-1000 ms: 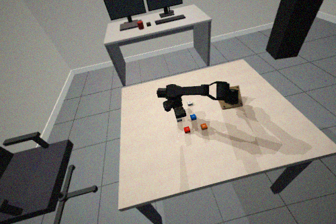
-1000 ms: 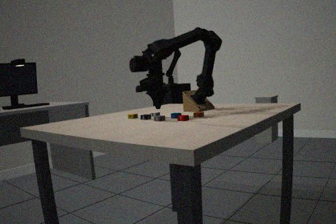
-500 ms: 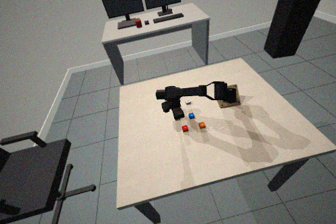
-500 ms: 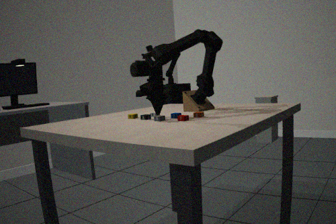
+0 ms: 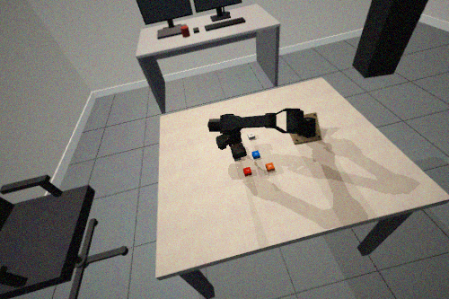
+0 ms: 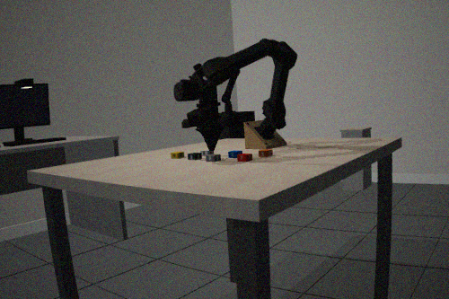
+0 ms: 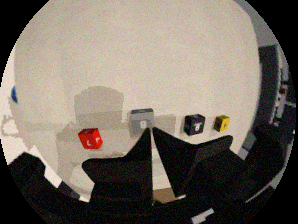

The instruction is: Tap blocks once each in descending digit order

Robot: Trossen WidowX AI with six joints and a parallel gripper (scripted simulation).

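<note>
My gripper tip is now 20 mm above the grey block and 10 mm to the right of it. Round my gripper tip: black block: 90 mm to the right, 20 mm below; blue block: 90 mm behind, 20 mm below, 10 mm to the left; red block: 100 mm to the left, 40 mm behind, 20 mm below.
</note>
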